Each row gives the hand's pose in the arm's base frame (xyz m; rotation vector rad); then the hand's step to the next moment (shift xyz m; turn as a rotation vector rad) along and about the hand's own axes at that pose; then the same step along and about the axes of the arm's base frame.
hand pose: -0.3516 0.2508 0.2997 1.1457 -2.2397 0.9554
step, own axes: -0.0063 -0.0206 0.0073 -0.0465 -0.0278 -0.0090
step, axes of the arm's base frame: 0.0200 -0.0108 -0.0012 0.0495 0.0193 -0.0138
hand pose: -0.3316 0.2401 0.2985 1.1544 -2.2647 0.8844
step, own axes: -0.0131 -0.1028 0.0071 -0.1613 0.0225 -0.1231
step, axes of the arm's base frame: 0.0917 -0.0437 0.0216 0.0823 0.1852 -0.0243
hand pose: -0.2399 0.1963 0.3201 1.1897 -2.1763 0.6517
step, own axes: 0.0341 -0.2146 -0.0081 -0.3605 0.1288 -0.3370
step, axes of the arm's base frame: 0.1720 -0.1189 0.0598 0.1315 0.4923 -0.0211
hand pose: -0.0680 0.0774 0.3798 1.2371 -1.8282 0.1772
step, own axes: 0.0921 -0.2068 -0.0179 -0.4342 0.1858 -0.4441
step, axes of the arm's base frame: 0.1671 -0.1536 0.0074 0.1563 0.6291 0.0076
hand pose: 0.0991 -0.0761 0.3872 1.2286 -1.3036 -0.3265
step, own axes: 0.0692 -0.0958 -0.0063 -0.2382 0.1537 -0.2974
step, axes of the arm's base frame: 0.0686 -0.0882 -0.0391 0.1089 0.3920 0.0575
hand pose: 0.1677 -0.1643 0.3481 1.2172 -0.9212 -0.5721
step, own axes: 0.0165 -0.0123 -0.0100 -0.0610 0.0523 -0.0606
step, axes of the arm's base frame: 0.0184 -0.0112 -0.0077 0.0135 0.0957 0.0282
